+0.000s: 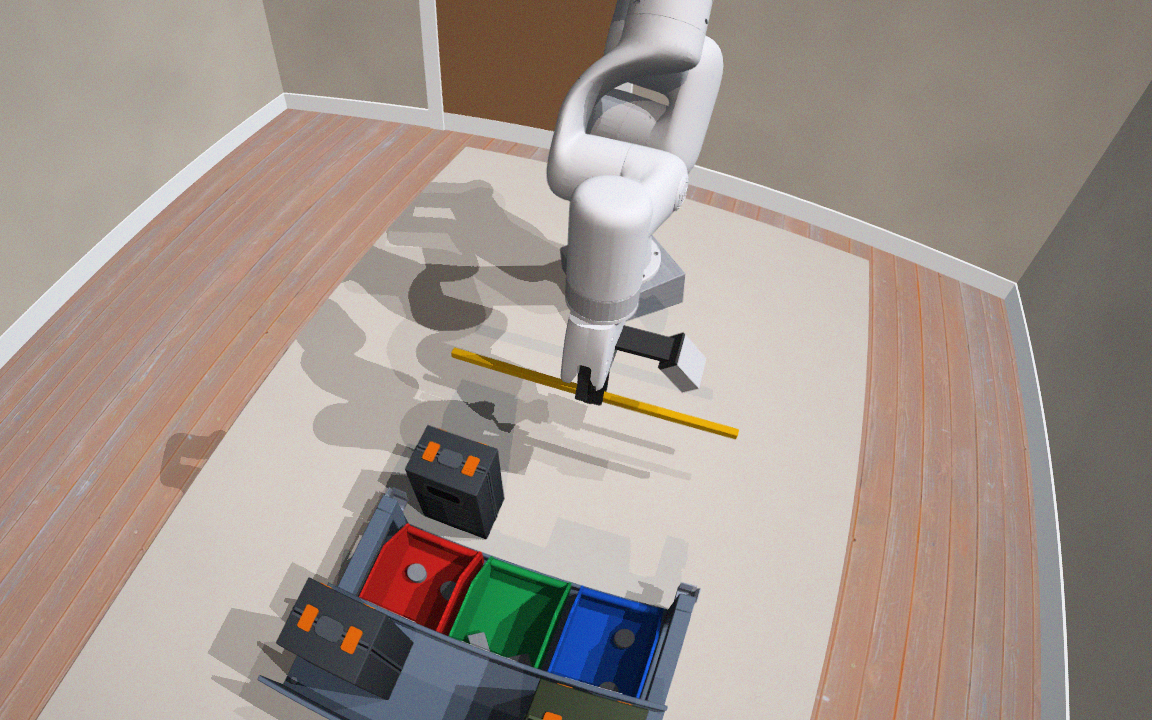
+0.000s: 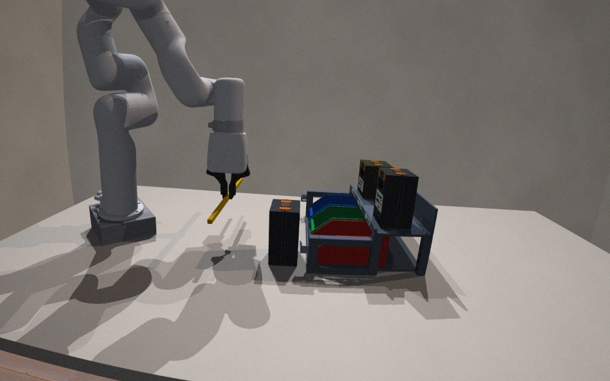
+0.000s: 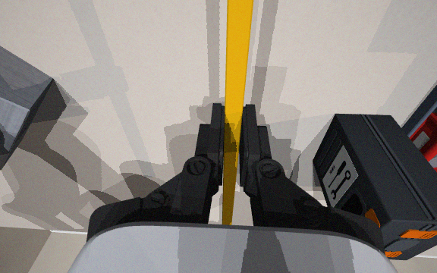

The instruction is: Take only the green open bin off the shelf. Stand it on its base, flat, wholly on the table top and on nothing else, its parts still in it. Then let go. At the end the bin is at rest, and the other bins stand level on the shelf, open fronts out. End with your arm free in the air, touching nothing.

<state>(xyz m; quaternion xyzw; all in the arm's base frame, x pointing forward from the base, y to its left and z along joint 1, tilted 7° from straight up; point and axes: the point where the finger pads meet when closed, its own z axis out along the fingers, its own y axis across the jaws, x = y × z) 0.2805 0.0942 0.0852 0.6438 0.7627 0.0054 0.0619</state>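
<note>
Right now my hand is 170 mm short of the black case, 90 mm to the left of it and 60 mm above it. Round my hand: green bin 300 mm ahead, 50 mm to the left, 80 mm below; blue bin 280 mm ahead, 160 mm to the left, 80 mm below; yellow bar 20 mm below.
</note>
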